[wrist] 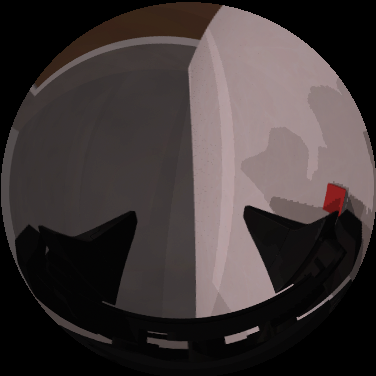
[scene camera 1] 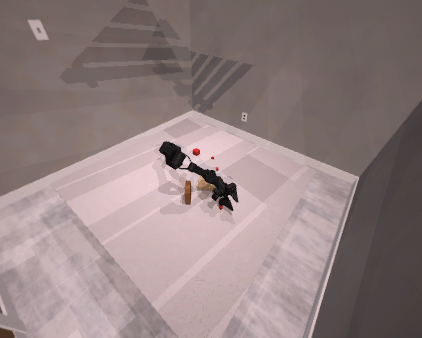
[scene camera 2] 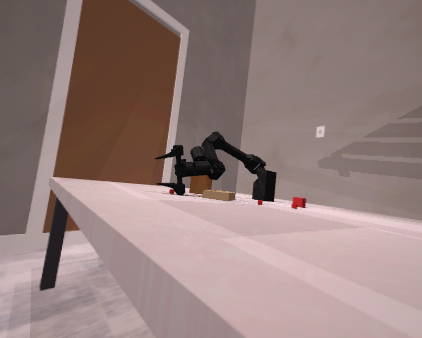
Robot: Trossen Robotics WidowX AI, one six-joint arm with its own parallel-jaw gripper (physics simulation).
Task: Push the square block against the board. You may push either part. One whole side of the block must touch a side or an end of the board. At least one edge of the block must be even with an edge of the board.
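Frame: origin at the arm's base, x left, y back, z up, level; millimetres.
Where they show: gripper, fingertip midpoint: (wrist: 190,214) (scene camera 1: 235,206) (scene camera 2: 155,171); arm's base, origin of the base link: (scene camera 2: 264,177).
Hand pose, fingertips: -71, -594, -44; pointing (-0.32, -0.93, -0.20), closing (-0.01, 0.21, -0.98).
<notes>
Each offset is from my fingertips to the top centre of the thing, as dx, dy, dz. Level surfaces: height alone.
A brown piece @(-84, +285, +24) (scene camera 1: 188,193) (scene camera 2: 199,184) stands upright on the table; it looks thin in scene camera 1 and squarish in scene camera 2. A low tan piece @(+91, +252, -48) (scene camera 1: 204,184) (scene camera 2: 218,195) lies flat nearby, partly behind the arm in scene camera 1. I cannot tell surely which is the block and which the board. A narrow gap shows between them in scene camera 1. My gripper (scene camera 1: 235,205) (scene camera 2: 157,171) (wrist: 190,214) is open and empty, its fingers wide apart, one above the other, beyond the tan piece from the arm's base. Neither piece shows in the wrist view.
A small red cube @(-12, +85, -62) (scene camera 1: 221,207) (scene camera 2: 171,191) (wrist: 334,197) sits close to the lower finger. Other red cubes @(+280, +560, -38) (scene camera 1: 196,151) (scene camera 2: 299,202) lie nearer the arm's base. The pale table @(dz -78) (scene camera 1: 200,250) (scene camera 2: 150,225) has a long edge (wrist: 194,200) in the wrist view.
</notes>
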